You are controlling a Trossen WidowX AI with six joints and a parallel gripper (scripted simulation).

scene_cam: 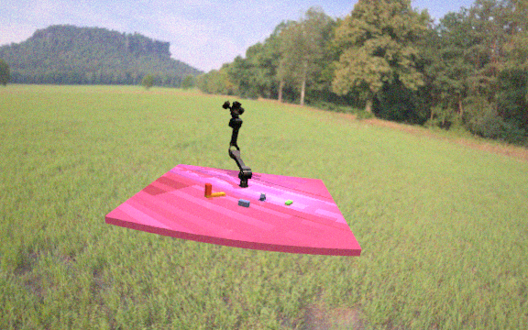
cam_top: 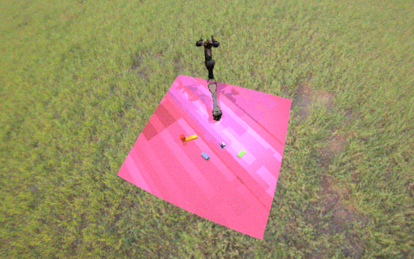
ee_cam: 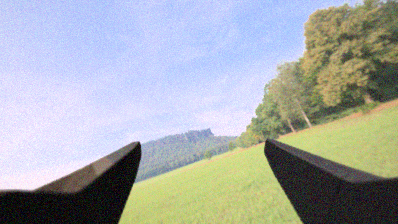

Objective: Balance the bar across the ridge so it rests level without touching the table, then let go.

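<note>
Now: the blue-grey block 790 mm ahead of my gripper tip, 580 mm below it and 240 mm to the left of it. Round my gripper tip: green block 670 mm ahead, 590 mm below, 510 mm to the left.
</note>
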